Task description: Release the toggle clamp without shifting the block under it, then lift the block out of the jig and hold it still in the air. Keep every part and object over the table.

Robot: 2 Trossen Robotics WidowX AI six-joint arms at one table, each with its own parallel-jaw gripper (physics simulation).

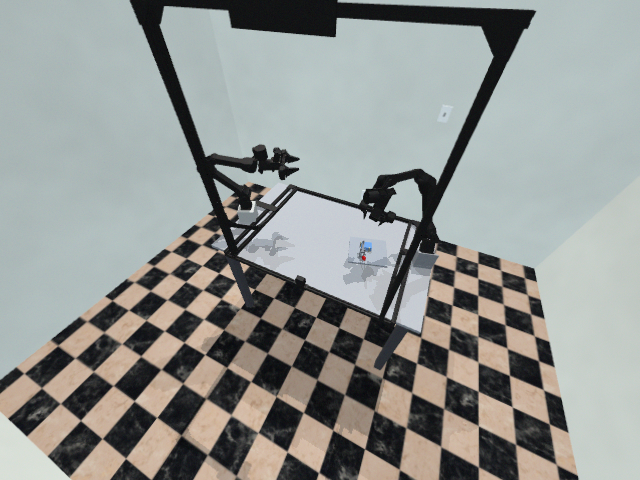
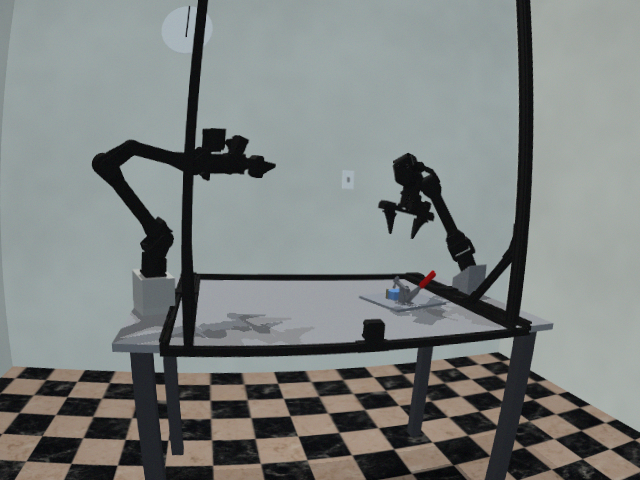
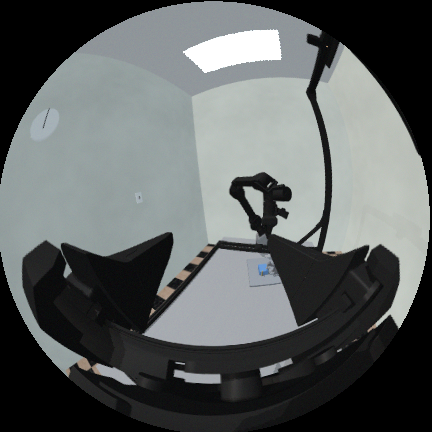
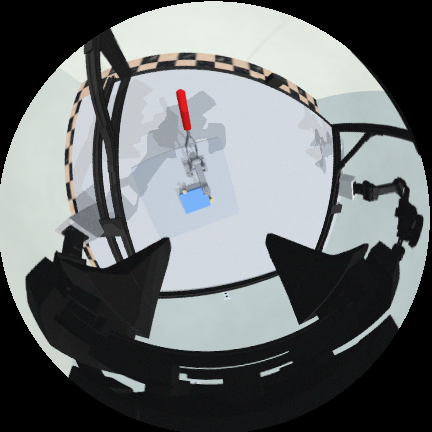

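The blue block sits in the jig on a grey plate. The toggle clamp stands beside it; its red handle slants up, away from the block. The clamp arm reaches toward one edge of the block; contact cannot be told. My right gripper is open and empty, high above the jig, fingers pointing down. My left gripper is open and empty, far left, high above the table.
The table has a black frame rail around it. A small black box sits on the near rail. Tall black frame posts rise at the table's sides. The jig lies in the right part of the table.
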